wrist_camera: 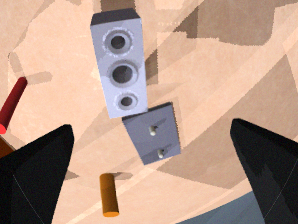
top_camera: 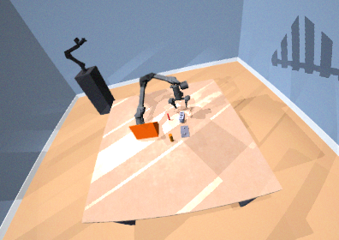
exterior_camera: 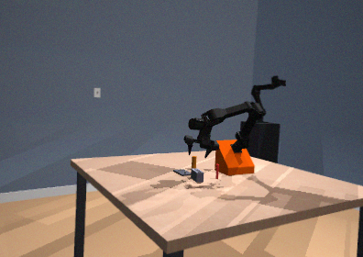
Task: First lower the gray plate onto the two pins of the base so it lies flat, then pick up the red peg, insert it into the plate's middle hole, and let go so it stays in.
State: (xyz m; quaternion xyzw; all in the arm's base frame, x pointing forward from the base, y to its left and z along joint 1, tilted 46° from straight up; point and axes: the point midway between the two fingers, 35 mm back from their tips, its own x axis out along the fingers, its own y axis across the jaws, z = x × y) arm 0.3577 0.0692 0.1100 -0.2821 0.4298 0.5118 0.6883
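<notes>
Right now my gripper tip is 10 mm past the gray plate, 10 mm to the left of it and 90 mm above it. Round my gripper tip: red peg: 130 mm behind, 10 mm to the left, 90 mm below; then orange-yellow object: 120 mm behind, 230 mm to the right, 90 mm below; then base: 10 mm behind, 160 mm to the right, 120 mm below.
</notes>
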